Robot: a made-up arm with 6 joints. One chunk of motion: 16 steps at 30 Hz.
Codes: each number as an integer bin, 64 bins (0 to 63) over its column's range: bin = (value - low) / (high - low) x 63, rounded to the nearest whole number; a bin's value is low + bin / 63 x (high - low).
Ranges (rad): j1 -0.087..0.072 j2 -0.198..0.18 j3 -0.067..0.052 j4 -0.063..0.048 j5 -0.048..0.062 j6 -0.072..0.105
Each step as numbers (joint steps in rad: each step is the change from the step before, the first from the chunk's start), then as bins.
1 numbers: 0.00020 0.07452 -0.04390 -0.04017 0.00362 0.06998
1 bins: 35 45 12 13 30 51
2 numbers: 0.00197 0.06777 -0.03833 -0.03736 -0.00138 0.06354
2 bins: 35 44 15 15 27 48
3 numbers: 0.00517 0.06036 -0.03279 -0.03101 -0.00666 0.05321
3 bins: 37 43 18 18 24 45
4 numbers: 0.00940 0.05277 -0.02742 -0.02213 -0.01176 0.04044
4 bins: 38 42 21 23 21 40
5 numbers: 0.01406 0.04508 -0.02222 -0.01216 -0.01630 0.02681
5 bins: 40 41 24 29 18 35
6 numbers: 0.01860 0.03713 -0.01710 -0.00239 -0.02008 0.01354
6 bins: 42 39 26 34 16 30
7 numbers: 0.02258 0.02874 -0.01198 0.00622 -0.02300 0.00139
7 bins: 43 38 29 39 14 26
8 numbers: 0.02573 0.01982 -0.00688 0.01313 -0.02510 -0.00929
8 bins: 45 36 32 43 13 22
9 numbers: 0.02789 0.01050 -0.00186 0.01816 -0.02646 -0.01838
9 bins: 46 35 34 46 12 19
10 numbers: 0.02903 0.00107 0.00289 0.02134 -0.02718 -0.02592
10 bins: 46 33 37 48 12 16
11 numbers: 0.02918 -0.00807 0.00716 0.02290 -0.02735 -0.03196
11 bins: 46 32 39 49 12 14
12 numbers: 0.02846 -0.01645 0.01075 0.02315 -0.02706 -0.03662
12 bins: 46 30 41 49 12 13
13 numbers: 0.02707 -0.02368 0.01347 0.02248 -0.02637 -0.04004
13 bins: 45 29 43 49 12 11
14 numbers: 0.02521 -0.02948 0.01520 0.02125 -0.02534 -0.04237
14 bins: 44 28 44 48 13 11
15 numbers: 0.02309 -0.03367 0.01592 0.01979 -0.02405 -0.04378
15 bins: 44 27 44 47 14 10
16 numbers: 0.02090 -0.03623 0.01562 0.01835 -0.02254 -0.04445
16 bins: 43 27 44 46 15 10
